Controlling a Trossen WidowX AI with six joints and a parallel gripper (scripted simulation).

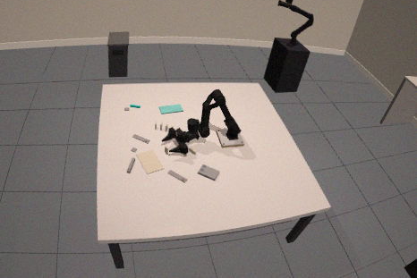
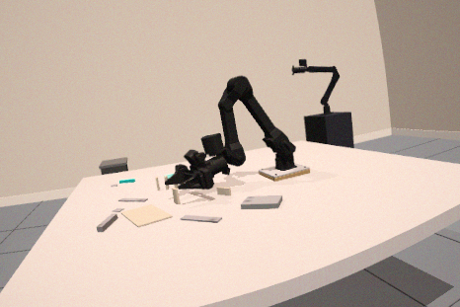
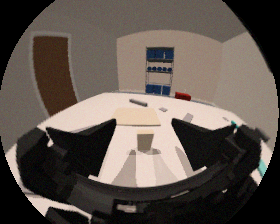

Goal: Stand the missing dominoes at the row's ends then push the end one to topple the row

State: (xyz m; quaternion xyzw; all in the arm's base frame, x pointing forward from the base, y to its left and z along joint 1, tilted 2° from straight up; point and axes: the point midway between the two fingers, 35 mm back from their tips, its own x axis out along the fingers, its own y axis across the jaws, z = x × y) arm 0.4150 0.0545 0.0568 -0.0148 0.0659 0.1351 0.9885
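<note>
My gripper tip is now 100 mm short of the beige card, 50 mm to the right of it and 60 mm above it. Also, from my gripper tip: teal plate: 130 mm behind, 410 mm to the right, 60 mm below; then flat grey strip: 30 mm behind, 180 mm to the left, 60 mm below; then dark grey slab: 210 mm behind, 190 mm to the left, 50 mm below.
</note>
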